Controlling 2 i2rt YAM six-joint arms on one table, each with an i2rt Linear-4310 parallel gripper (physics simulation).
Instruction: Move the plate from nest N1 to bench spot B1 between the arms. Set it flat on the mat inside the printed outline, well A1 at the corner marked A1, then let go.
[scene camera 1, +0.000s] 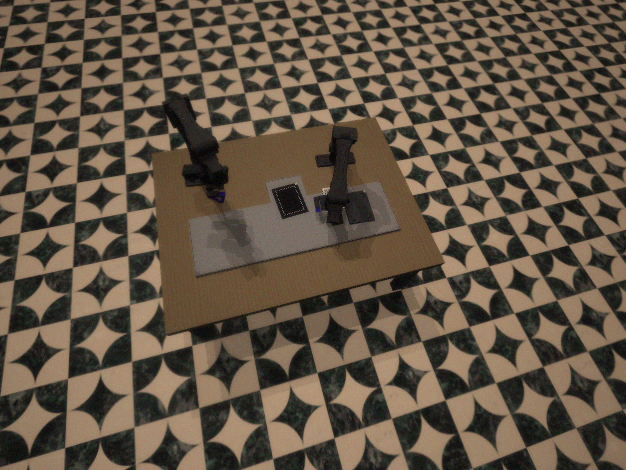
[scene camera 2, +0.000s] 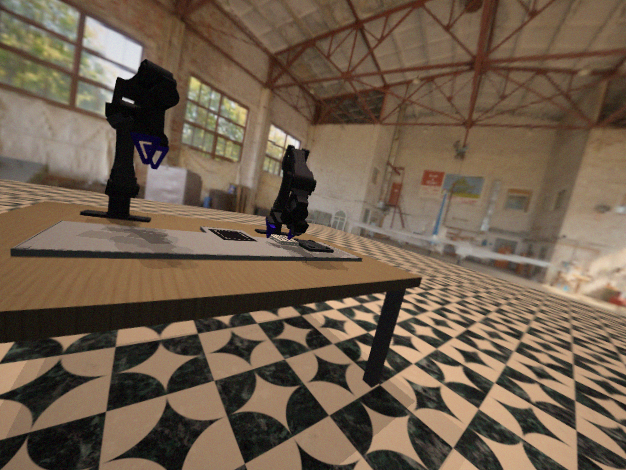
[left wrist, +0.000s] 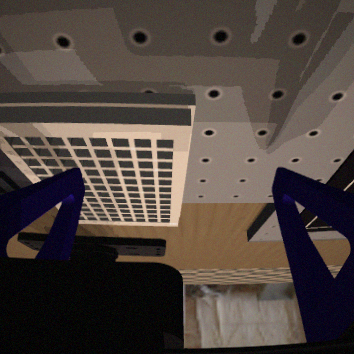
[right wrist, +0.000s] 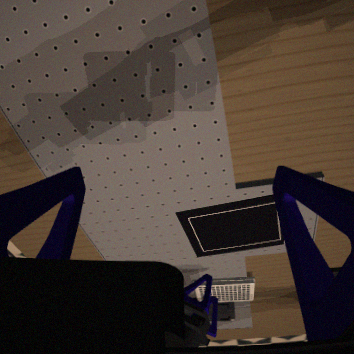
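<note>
My left gripper (left wrist: 177, 177), (right wrist: 211, 286): open, touching a white well plate (right wrist: 232, 288). My right gripper (scene camera 2: 150, 166), (right wrist: 178, 176): open, holding nothing.
</note>
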